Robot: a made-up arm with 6 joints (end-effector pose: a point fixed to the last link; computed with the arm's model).
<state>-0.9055 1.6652 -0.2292 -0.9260 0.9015 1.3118</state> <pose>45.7 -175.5 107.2 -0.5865 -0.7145 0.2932 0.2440</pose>
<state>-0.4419 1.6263 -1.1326 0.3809 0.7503 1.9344</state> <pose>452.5 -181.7 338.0 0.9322 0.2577 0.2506 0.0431</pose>
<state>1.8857 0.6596 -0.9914 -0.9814 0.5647 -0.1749</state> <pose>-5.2 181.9 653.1 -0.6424 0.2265 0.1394 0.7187</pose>
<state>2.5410 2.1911 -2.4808 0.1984 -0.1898 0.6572</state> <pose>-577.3 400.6 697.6 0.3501 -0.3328 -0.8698 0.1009</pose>
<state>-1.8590 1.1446 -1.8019 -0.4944 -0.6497 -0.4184</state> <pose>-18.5 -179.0 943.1 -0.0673 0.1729 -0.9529 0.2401</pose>
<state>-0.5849 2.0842 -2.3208 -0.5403 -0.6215 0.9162</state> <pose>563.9 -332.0 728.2 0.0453 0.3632 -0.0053 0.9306</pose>
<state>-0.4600 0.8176 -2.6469 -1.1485 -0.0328 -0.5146</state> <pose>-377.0 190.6 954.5 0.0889 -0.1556 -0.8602 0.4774</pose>
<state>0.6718 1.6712 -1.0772 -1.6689 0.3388 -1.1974</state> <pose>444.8 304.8 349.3 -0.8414 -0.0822 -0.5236 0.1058</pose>
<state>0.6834 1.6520 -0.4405 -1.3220 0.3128 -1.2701</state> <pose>267.7 173.5 122.6 0.9718 0.0317 0.2330 0.0153</pose>
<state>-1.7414 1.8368 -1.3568 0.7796 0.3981 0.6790</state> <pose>-71.2 -598.7 350.2 0.8951 0.0511 0.0542 0.4396</pose>
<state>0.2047 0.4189 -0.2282 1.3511 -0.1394 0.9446</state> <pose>176.6 20.7 371.9 0.6551 0.3271 0.6287 0.2620</pose>
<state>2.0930 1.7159 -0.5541 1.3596 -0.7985 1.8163</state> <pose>-115.0 361.9 167.0 -0.5300 -0.7001 -0.4703 0.0879</pose>
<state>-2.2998 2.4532 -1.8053 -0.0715 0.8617 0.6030</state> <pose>-459.9 -505.5 96.6 0.9870 0.1398 -0.0746 0.0274</pose>
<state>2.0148 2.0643 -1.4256 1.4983 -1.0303 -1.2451</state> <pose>-178.3 604.5 296.2 -0.4198 0.6573 0.2315 0.5814</pose>
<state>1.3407 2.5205 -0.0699 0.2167 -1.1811 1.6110</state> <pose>51.4 118.7 -34.6 0.1905 0.9585 0.1825 0.1080</pose>
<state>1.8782 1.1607 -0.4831 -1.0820 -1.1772 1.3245</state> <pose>-180.3 257.1 383.0 0.6037 -0.2494 -0.7536 0.0736</pose>
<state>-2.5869 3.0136 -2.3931 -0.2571 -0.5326 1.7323</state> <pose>-707.9 -456.1 16.2 0.6523 -0.2864 -0.3197 0.6247</pose>
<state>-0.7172 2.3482 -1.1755 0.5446 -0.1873 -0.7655</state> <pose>428.5 -388.5 3.1 0.2439 0.9154 -0.1852 0.2614</pose>
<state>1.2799 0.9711 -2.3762 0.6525 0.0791 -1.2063</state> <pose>-50.4 -149.0 1026.2 -0.0706 0.0239 0.3550 0.9319</pose>
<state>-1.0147 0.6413 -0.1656 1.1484 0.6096 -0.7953</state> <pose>143.6 -116.8 277.4 0.4255 0.7634 0.0755 0.4800</pose>
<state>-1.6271 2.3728 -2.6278 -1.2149 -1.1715 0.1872</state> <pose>60.9 -690.9 622.4 -0.3092 0.4335 -0.6967 0.4807</pose>
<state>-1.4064 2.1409 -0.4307 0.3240 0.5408 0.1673</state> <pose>51.1 -192.2 -5.5 -0.7789 -0.5556 -0.1992 0.2121</pose>
